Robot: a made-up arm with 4 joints.
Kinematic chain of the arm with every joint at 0, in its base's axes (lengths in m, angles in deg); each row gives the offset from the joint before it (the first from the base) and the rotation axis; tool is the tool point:
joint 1: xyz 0 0 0.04 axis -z
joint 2: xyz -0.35 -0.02 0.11 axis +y
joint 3: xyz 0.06 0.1 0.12 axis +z
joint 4: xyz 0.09 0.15 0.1 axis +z
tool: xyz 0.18 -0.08 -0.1
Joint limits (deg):
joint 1: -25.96..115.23
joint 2: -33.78..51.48
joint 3: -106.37..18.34
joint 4: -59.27..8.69
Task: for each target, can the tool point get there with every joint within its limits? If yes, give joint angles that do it. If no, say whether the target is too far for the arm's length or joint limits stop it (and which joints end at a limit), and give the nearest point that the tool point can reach.
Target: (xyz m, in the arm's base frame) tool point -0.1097 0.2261 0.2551
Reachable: yes | joints 94.58 6.71 -73.43 -26.28
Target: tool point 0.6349 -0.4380 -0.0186
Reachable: no: joint limits stop it (at a limit: joint 1, joint 3, joint 4) | nearest point 0.2576 -0.0662 0.0436 | short by 0.533 m
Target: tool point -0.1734 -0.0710 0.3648
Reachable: yes | joints -3.99 -25.46 -40.03 -19.49
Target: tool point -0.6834 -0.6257 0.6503
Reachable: no: too far | nearest point -0.3061 -0.2803 0.2916 | short by 0.625 m
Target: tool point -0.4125 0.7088 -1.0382
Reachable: no: too far | nearest point -0.1343 0.2308 -0.0083 | short by 1.169 m
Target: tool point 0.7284 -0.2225 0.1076
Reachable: no: joint limits stop it (at a limit: joint 3, joint 4) | nearest point 0.2522 -0.0770 0.0958 | short by 0.498 m
